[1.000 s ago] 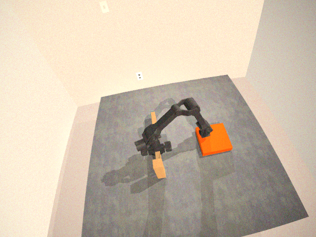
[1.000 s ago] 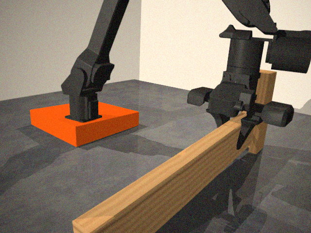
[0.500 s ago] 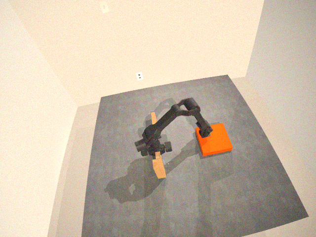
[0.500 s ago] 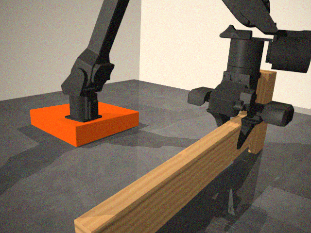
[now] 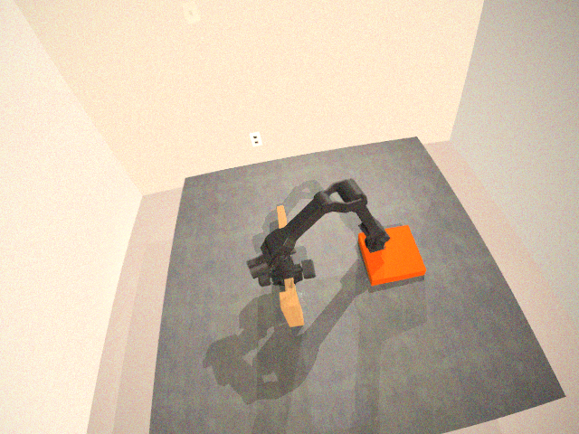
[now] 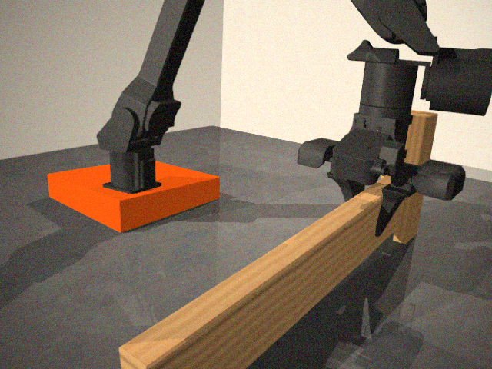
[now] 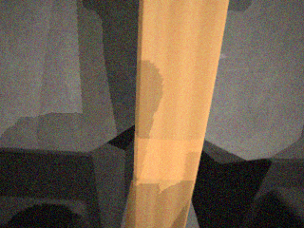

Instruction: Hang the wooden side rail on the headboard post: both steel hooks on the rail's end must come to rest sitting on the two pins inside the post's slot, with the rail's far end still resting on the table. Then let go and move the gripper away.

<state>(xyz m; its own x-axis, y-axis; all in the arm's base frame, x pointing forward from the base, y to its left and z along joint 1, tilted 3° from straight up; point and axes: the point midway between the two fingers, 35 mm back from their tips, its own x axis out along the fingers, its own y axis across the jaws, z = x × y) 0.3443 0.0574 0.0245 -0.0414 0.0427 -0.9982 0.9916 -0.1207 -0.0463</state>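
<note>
Right now my gripper tip is 1 cm short of the headboard post, 12 cm to the right of it and 4 cm below it.
</note>
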